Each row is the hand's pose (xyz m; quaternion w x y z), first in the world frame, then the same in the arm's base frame.
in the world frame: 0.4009 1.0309 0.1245 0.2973 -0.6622 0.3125 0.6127
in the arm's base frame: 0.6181 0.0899 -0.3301 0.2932 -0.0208 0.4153 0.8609
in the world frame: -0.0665 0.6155 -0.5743 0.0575 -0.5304 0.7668 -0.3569
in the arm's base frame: -0.2804 0.1369 -0.0659 0.3693 0.4534 -0.7895 -0.1862
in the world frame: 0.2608 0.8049 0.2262 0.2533 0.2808 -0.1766 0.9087
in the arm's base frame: 0.5488 -0.1477 -0.1896 0.4139 0.7657 -0.2227 0.4391
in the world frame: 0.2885 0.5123 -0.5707 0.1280 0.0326 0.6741 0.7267
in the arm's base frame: -0.2499 0.0292 -0.4183 0.1671 -0.6084 -0.4330 -0.6438
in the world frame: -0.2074 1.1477 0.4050 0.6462 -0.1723 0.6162 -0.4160
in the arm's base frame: 0.7678 0.0709 0.3329 0.0818 -0.1264 0.9653 -0.2132
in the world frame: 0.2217 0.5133 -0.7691 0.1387 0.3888 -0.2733 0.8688
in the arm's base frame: -0.4266 0.1394 -0.3977 0.3544 0.7823 -0.3763 0.3476
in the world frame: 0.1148 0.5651 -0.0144 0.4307 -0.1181 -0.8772 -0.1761
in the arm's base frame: 0.1916 -0.2140 -0.1209 0.8335 -0.2746 -0.3530 -0.3244
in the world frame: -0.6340 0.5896 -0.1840 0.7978 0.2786 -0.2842 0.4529
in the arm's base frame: -0.1073 -0.0633 0.5705 0.8029 0.5851 0.1093 -0.0317
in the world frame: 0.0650 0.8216 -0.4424 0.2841 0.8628 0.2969 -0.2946
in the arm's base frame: -0.0330 0.2335 -0.1475 0.1909 -0.5952 -0.2863 0.7261
